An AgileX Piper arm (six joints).
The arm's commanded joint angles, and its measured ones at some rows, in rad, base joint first. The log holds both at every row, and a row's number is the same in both.
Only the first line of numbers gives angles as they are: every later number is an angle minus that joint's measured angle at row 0.
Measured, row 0: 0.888 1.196 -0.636 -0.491 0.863 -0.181
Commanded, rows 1 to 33: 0.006 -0.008 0.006 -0.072 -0.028 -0.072; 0.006 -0.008 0.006 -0.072 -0.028 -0.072; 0.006 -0.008 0.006 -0.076 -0.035 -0.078; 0.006 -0.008 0.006 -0.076 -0.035 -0.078; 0.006 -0.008 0.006 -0.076 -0.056 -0.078; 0.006 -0.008 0.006 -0.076 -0.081 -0.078; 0.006 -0.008 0.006 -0.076 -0.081 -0.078; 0.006 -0.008 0.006 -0.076 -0.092 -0.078; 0.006 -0.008 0.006 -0.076 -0.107 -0.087; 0.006 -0.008 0.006 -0.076 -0.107 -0.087; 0.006 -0.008 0.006 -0.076 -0.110 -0.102; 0.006 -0.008 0.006 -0.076 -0.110 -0.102; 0.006 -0.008 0.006 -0.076 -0.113 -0.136; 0.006 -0.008 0.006 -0.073 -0.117 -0.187; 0.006 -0.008 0.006 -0.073 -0.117 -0.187; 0.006 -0.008 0.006 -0.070 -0.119 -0.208; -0.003 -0.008 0.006 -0.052 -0.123 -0.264; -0.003 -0.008 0.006 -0.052 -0.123 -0.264; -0.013 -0.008 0.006 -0.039 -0.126 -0.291; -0.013 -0.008 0.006 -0.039 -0.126 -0.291; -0.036 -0.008 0.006 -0.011 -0.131 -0.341; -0.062 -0.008 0.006 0.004 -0.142 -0.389; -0.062 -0.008 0.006 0.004 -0.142 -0.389; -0.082 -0.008 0.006 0.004 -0.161 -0.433; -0.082 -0.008 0.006 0.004 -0.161 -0.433; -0.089 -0.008 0.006 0.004 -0.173 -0.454; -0.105 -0.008 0.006 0.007 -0.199 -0.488; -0.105 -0.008 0.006 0.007 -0.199 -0.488; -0.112 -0.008 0.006 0.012 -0.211 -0.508; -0.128 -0.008 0.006 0.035 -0.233 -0.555; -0.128 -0.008 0.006 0.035 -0.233 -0.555; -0.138 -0.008 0.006 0.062 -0.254 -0.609; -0.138 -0.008 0.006 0.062 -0.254 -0.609
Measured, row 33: -0.121 0.000 0.011 0.059 -0.186 -0.534
